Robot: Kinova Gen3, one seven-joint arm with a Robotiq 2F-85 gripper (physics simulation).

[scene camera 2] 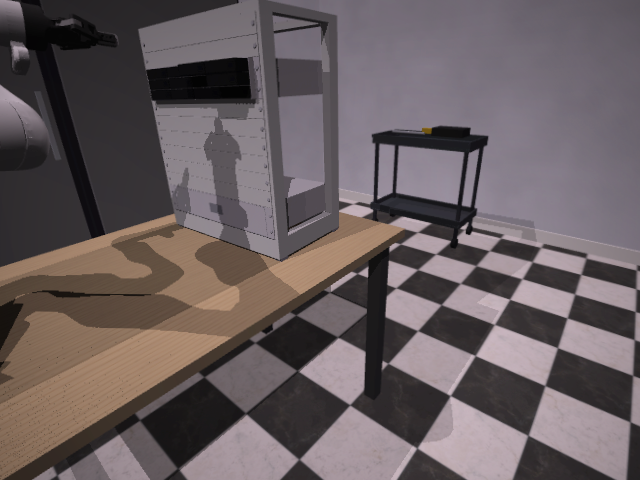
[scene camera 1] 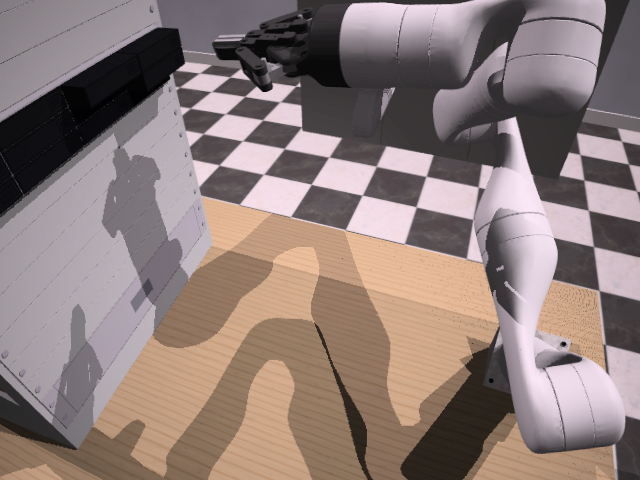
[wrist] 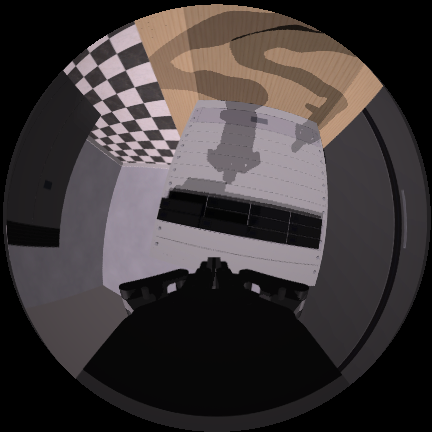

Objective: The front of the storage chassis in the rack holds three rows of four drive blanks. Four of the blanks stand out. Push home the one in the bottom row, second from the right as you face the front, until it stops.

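Places are measured from the arm's base along level axes (x ahead, y left, z up), in millimetres.
Pixels of known places: gripper, fingertip midpoint: point(scene camera 2: 117, 41) point(scene camera 1: 217, 47) point(wrist: 213, 264).
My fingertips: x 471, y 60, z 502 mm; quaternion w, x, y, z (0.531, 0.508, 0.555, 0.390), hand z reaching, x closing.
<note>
For each thing: its top centre in the pictures, then the offset to it from my fingertips. "pt": a spot on its surface instead. Level surfaces: height alone.
- out, surface spot: point(scene camera 1: 100, 80) pt 20 mm left, 161 mm ahead, 44 mm down
- right-hand column, surface spot: point(scene camera 1: 160, 54) point(wrist: 178, 215) pt 111 mm right, 165 mm ahead, 60 mm down
- wooden table, its level: 549 mm down
The storage chassis point(scene camera 1: 38, 134) point(scene camera 2: 175, 85) point(wrist: 280, 225) is a black band across the upper front of the white rack point(scene camera 1: 31, 232) point(scene camera 2: 268, 129) point(wrist: 285, 175). The wrist view is upside down. The bottom-row blank second from the right point(scene camera 1: 108, 112) point(wrist: 227, 202) looks set back below a blank that stands out point(scene camera 1: 100, 80). It seems about level with its left neighbour, but the dark faces make this hard to judge. Blanks in the right-hand column point(scene camera 1: 160, 54) point(wrist: 182, 209) stand out too. My gripper point(scene camera 1: 219, 46) point(scene camera 2: 111, 38) point(wrist: 213, 264) is shut and empty, in front of the chassis and clear of it.
The rack stands on the wooden table point(scene camera 1: 439, 289) point(scene camera 2: 206, 310). A large dark cabinet point(scene camera 1: 330, 113) stands behind the arm. A dark cart point(scene camera 2: 478, 140) by the wall holds a black box point(scene camera 2: 450, 131) and a yellow-ended tool point(scene camera 2: 426, 130).
</note>
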